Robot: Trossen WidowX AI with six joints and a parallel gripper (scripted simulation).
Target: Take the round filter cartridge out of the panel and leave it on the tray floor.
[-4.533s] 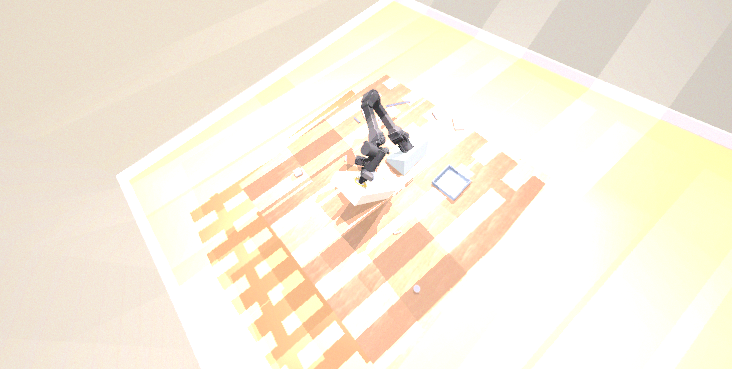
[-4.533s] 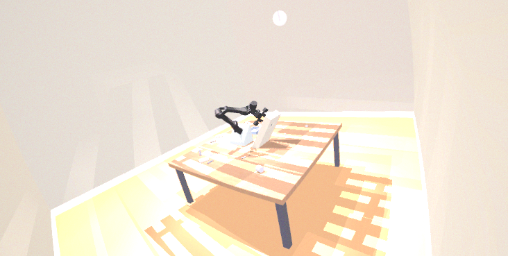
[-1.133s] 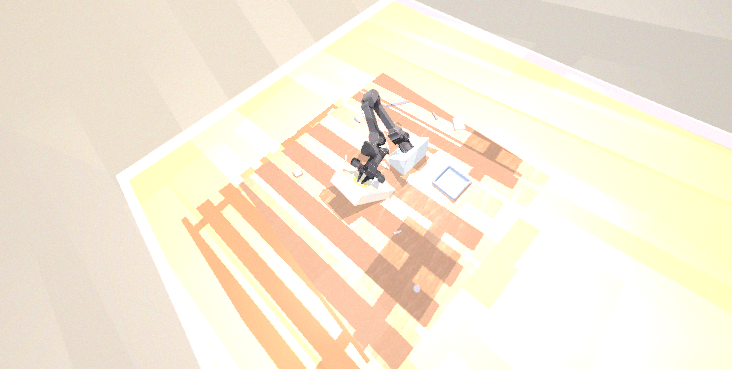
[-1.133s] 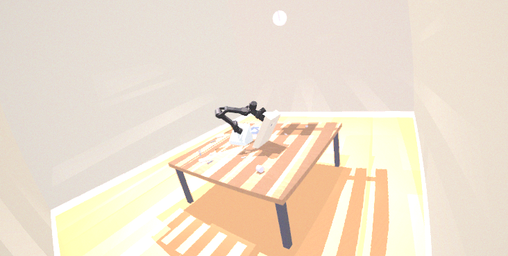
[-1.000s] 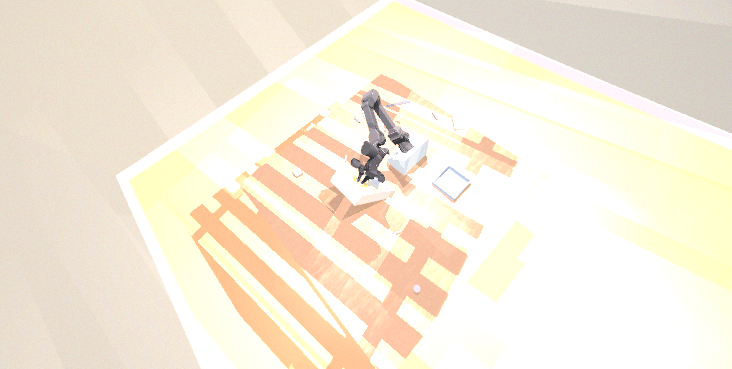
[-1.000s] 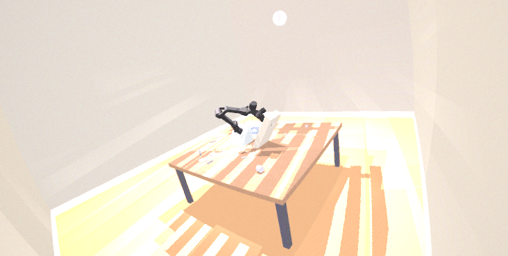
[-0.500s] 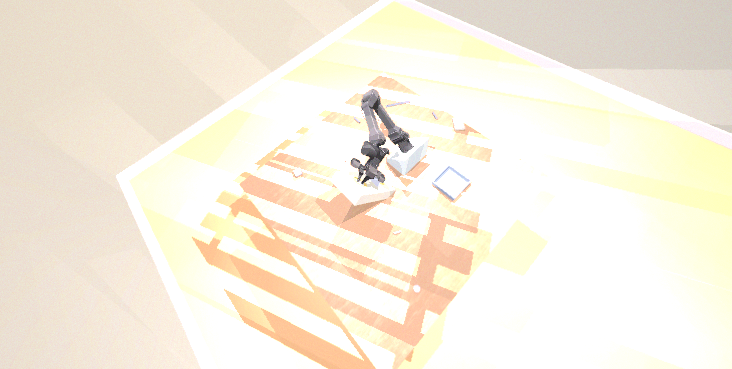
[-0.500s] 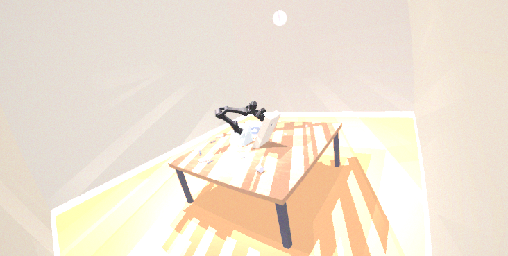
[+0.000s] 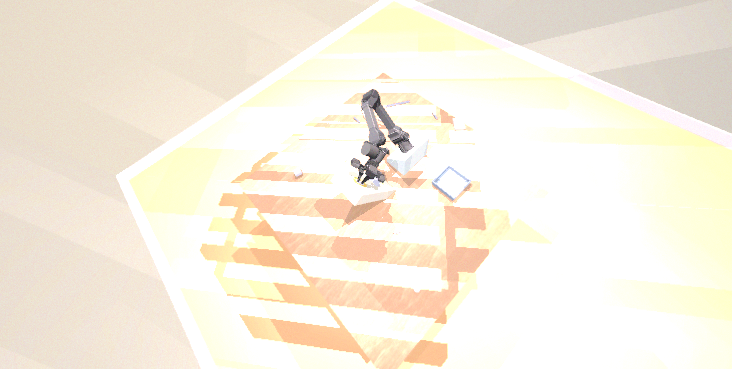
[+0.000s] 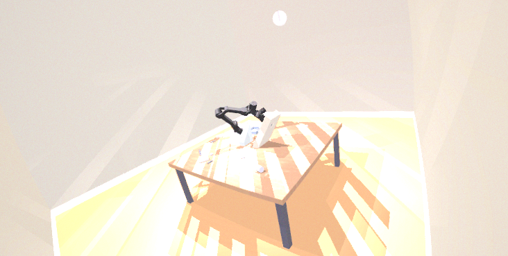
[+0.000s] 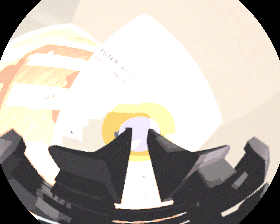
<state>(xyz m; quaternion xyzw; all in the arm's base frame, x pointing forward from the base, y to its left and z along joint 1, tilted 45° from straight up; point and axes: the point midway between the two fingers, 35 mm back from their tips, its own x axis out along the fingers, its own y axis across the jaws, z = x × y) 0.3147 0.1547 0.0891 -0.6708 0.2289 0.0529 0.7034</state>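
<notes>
Now: the service panel 80 mm below my gripper tip, 40 mm behind it and 10 mm to the right of it. Also, from my gripper tip: filter cartridge (10 mm below, 10 mm ahead); then tray (450 mm behind, 220 mm to the left, 220 mm below).
</notes>
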